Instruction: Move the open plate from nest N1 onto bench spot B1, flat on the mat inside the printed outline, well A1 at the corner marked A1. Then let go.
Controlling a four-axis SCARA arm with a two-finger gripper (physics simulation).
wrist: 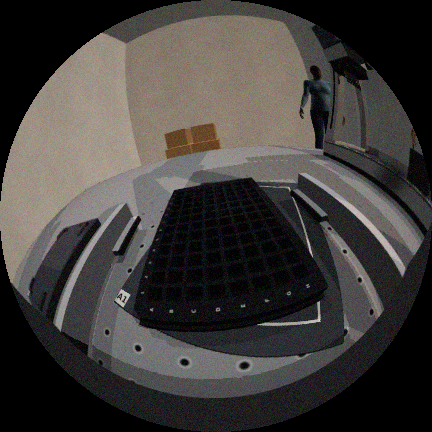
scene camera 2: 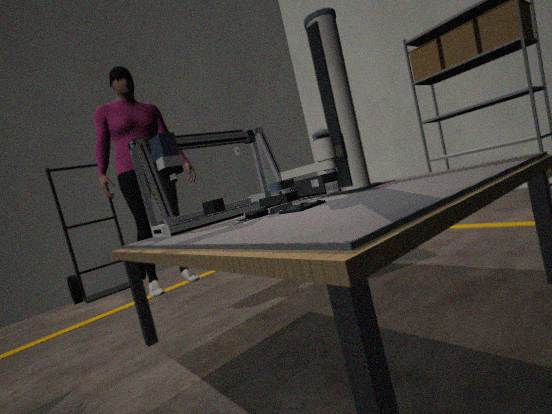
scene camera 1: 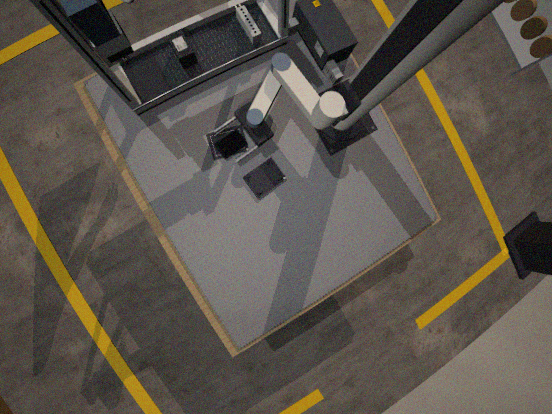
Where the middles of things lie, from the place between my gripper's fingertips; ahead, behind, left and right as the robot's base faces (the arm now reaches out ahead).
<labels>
I see the black well plate (wrist: pixel 223 256) 3 cm behind my hand and 1 cm below it.
</labels>
